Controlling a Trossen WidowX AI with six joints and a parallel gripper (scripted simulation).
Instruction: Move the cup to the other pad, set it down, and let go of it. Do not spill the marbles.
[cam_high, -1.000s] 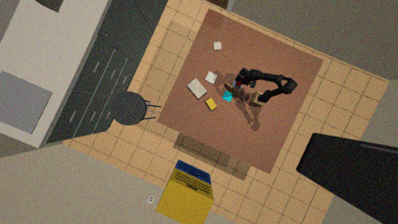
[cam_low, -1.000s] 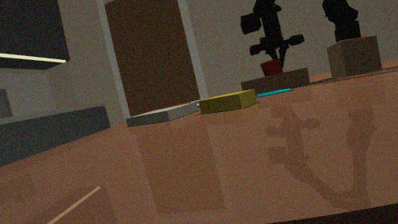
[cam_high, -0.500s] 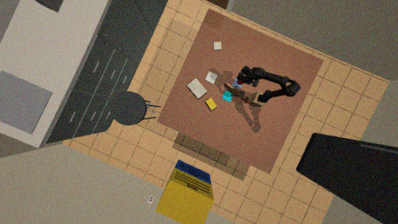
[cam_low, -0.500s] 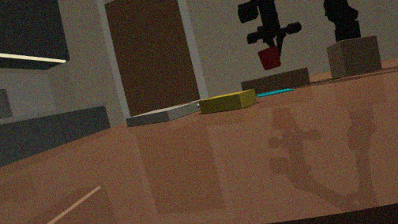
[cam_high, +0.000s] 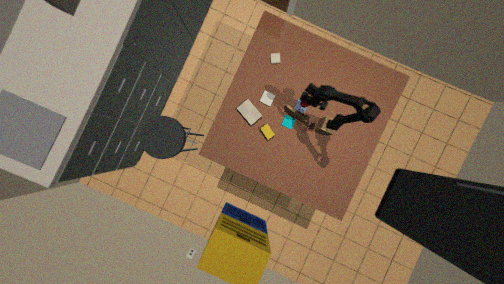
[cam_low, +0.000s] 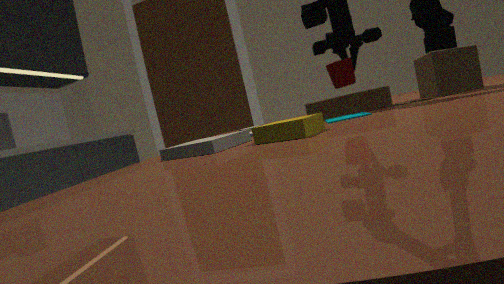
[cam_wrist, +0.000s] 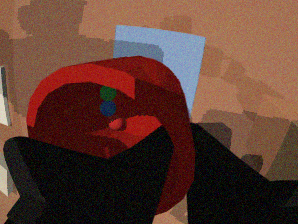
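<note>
The blue marble lies 50 mm ahead of my gripper tip and 20 mm below it. Also, from my gripper tip: red cup: 30 mm ahead; then low brown bar: 100 mm below, 80 mm to the left, 50 mm ahead; then pale blue pad: 120 mm below, 30 mm ahead.
</note>
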